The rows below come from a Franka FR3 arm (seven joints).
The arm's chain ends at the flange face. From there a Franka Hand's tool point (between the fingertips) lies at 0.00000 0.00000 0.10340 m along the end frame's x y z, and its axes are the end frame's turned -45 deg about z.
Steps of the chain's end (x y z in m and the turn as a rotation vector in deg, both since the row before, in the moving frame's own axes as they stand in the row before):
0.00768, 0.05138, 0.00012, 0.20, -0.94, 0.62
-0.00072, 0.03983, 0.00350, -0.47, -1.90, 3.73
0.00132, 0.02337, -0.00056, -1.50, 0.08, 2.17
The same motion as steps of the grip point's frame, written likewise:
-0.03184, 0.04030, 0.00011, 0.81, -0.52, 0.62
-0.03164, 0.02573, 0.00344, 1.01, -1.68, 3.73
-0.01744, 0.01944, -0.00060, -1.12, -1.00, 2.17

